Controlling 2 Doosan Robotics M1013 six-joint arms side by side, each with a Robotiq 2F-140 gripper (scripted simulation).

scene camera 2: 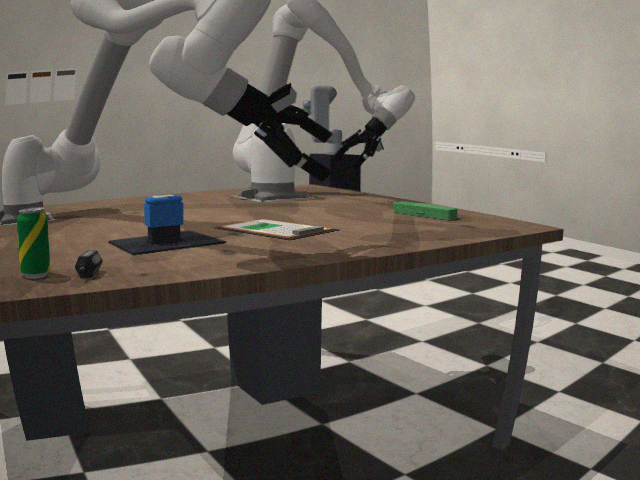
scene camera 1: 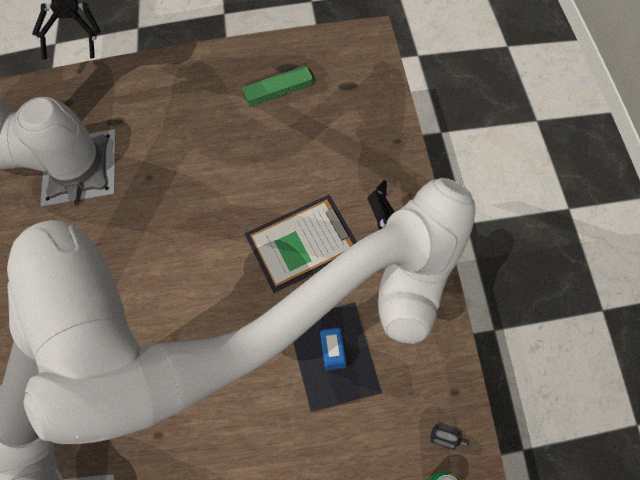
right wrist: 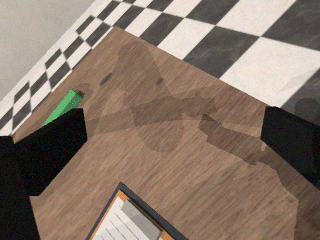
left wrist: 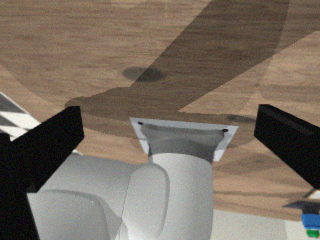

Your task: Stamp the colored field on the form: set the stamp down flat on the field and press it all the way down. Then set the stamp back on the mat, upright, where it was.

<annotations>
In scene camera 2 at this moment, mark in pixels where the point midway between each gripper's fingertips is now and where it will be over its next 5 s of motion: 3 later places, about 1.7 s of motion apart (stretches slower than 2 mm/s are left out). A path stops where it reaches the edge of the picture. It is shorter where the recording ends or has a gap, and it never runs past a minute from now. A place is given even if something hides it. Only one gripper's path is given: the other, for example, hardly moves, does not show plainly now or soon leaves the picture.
My right gripper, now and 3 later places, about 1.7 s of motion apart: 327, 156; 237, 136; 95, 123; 73, 127
</annotations>
